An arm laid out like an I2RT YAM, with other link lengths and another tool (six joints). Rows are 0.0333 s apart.
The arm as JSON. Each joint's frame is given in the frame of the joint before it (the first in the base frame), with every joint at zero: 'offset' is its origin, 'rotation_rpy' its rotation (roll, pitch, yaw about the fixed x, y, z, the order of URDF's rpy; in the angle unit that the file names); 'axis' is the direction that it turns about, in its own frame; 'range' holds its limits. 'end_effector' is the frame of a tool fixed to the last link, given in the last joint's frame.
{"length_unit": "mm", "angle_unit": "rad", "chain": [
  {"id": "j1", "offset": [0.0, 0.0, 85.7], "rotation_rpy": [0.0, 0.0, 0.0], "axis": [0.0, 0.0, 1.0], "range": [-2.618, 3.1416]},
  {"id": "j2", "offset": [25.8, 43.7, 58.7], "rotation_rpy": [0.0, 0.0, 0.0], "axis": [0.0, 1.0, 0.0], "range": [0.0, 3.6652]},
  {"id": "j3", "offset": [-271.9, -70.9, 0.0], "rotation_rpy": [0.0, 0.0, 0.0], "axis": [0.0, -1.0, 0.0], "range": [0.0, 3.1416]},
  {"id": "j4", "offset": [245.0, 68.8, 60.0], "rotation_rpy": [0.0, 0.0, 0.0], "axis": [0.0, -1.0, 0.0], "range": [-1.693, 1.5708]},
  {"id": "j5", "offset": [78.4, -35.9, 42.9], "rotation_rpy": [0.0, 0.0, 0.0], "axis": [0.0, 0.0, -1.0], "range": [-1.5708, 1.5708]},
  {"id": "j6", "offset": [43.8, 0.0, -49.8], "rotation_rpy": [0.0, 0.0, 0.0], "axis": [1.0, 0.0, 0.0], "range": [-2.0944, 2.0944]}
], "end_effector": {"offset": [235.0, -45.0, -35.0], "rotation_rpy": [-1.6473, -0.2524, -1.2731]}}
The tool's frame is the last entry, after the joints.
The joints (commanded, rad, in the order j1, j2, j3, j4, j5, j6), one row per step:
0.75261, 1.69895, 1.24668, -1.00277, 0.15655, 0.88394
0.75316, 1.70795, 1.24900, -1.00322, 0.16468, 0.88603
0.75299, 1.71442, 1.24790, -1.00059, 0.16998, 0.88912
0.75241, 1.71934, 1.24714, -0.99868, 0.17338, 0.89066
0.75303, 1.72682, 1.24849, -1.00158, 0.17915, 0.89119
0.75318, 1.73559, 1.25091, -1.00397, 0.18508, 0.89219
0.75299, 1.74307, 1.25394, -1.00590, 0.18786, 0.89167
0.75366, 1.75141, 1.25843, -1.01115, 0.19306, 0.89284
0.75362, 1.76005, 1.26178, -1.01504, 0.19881, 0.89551
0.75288, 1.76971, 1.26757, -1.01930, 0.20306, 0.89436
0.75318, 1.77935, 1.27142, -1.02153, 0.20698, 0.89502
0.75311, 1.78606, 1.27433, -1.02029, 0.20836, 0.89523
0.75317, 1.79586, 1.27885, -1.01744, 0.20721, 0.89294
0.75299, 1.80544, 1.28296, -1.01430, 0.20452, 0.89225
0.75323, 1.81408, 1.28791, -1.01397, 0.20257, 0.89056
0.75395, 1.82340, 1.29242, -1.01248, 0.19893, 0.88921
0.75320, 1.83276, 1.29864, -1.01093, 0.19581, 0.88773
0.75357, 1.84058, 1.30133, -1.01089, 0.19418, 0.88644
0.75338, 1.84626, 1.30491, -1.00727, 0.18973, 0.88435
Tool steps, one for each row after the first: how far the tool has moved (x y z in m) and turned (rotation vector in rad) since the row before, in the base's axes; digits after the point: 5 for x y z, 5 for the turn. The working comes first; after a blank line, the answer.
Tool pose at each row, in the base's axes (x y z in m, rotation vector in rad; the steps are taken from these numbers as rounded here):
0.23448, 0.16585, 0.00240, -2.16219, 1.86016, 0.07065
0.23545, 0.16407, 0.00095, -2.16662, 1.86693, 0.06019
0.23600, 0.16277, -0.00081, -2.16737, 1.87369, 0.05314
0.23641, 0.16176, -0.00214, -2.16831, 1.87851, 0.04864
0.23620, 0.15968, -0.00340, -2.17559, 1.88474, 0.04187
0.23639, 0.15777, -0.00476, -2.18176, 1.89166, 0.03464
0.23656, 0.15677, -0.00580, -2.18715, 1.89578, 0.03165
0.23646, 0.15507, -0.00652, -2.19385, 1.90241, 0.02554
0.23649, 0.15313, -0.00758, -2.19839, 1.91124, 0.01830
0.23703, 0.15167, -0.00841, -2.20549, 1.91645, 0.01336
0.23720, 0.15054, -0.00974, -2.21151, 1.92211, 0.00883
0.23792, 0.15068, -0.01085, -2.21330, 1.92409, 0.00716
0.23879, 0.15178, -0.01263, -2.21750, 1.92349, 0.00952
0.23932, 0.15316, -0.01458, -2.21941, 1.92459, 0.01388
0.23960, 0.15411, -0.01594, -2.22368, 1.92497, 0.01752
0.23955, 0.15560, -0.01774, -2.22775, 1.92512, 0.02367
0.24036, 0.15713, -0.01922, -2.22932, 1.92561, 0.02860
0.23996, 0.15741, -0.02080, -2.23456, 1.92738, 0.03205
0.24060, 0.15945, -0.02203, -2.23483, 1.92456, 0.03860

0.00097, -0.00178, -0.00145, -0.01037, -0.00041, -0.00241
0.00055, -0.00130, -0.00176, -0.00663, -0.00016, -0.00376
0.00041, -0.00101, -0.00133, -0.00475, 0.00036, -0.00244
-0.00021, -0.00208, -0.00126, -0.01027, 0.00263, -0.00045
0.00019, -0.00191, -0.00136, -0.01010, 0.00226, -0.00134
0.00017, -0.00100, -0.00104, -0.00648, 0.00281, 0.00010
-0.00010, -0.00170, -0.00072, -0.00980, 0.00298, -0.00084
0.00003, -0.00194, -0.00106, -0.00999, 0.00250, -0.00302
0.00054, -0.00146, -0.00083, -0.00885, 0.00315, 0.00016
0.00017, -0.00113, -0.00133, -0.00823, 0.00310, -0.00052
0.00072, 0.00014, -0.00111, -0.00272, 0.00090, -0.00033
0.00087, 0.00110, -0.00178, -0.00121, 0.00285, 0.00234
0.00053, 0.00138, -0.00195, 0.00026, 0.00362, 0.00059
0.00028, 0.00095, -0.00136, -0.00115, 0.00400, 0.00196
-0.00005, 0.00149, -0.00180, 0.00016, 0.00509, 0.00215
0.00081, 0.00153, -0.00148, 0.00096, 0.00348, 0.00078
-0.00040, 0.00028, -0.00158, -0.00249, 0.00499, 0.00167
0.00064, 0.00204, -0.00123, 0.00398, 0.00220, 0.00196

